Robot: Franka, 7 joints.
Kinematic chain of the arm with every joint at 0, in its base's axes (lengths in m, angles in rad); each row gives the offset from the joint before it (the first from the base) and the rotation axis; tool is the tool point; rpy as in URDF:
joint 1: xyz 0 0 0.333 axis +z
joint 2: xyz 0 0 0 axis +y
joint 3: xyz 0 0 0.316 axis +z
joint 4: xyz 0.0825 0 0 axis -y
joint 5: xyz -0.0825 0 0.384 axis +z
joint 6: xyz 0 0 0 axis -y
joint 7: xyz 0.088 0 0 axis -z
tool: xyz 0 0 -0.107 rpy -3.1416 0 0
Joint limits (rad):
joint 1: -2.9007..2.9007
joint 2: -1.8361..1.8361
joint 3: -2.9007..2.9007
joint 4: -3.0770..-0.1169
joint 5: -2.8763..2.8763
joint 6: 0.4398..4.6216
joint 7: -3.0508..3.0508
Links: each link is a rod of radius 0.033 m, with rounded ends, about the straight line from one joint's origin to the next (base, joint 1, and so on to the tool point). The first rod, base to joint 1, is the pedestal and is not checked.
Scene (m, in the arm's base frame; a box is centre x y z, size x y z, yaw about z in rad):
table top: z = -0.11
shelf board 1: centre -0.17 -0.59 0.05 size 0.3 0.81 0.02 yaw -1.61
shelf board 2: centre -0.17 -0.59 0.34 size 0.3 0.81 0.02 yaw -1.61
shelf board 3: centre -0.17 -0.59 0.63 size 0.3 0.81 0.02 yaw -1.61
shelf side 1: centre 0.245 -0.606 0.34 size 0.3 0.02 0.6 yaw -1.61
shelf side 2: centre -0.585 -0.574 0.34 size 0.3 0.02 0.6 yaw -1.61
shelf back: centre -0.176 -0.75 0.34 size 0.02 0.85 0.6 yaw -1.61
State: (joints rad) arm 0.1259 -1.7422 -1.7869 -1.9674 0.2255 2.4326 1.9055
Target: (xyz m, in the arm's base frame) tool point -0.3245 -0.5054 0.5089
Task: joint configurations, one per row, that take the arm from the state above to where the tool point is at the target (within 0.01 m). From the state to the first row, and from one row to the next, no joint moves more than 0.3 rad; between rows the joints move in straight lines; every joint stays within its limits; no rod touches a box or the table.
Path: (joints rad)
1: -0.0987 -1.6151 -1.8652 -2.1977 0.2015 2.2667 1.9055
2: -0.3233 -1.4880 -1.9436 -2.4281 0.1775 2.1008 1.9055
3: -0.5479 -1.3609 -2.0219 -2.6584 0.1535 1.9349 1.9055
4: -0.6486 -1.5193 -1.7503 -2.5740 0.1759 1.9786 1.9055
5: -0.7494 -1.6777 -1.4787 -2.4897 0.1982 2.0223 1.9055
6: -0.8502 -1.8361 -1.2070 -2.4053 0.2206 2.0660 1.9055
7: -0.6387 -1.7766 -1.2192 -2.2525 0.2248 2.1737 1.9055
8: -0.4271 -1.7171 -1.2314 -2.0997 0.2290 2.2813 1.9055
9: -0.2156 -1.6575 -1.2435 -1.9469 0.2333 2.3890 1.9055

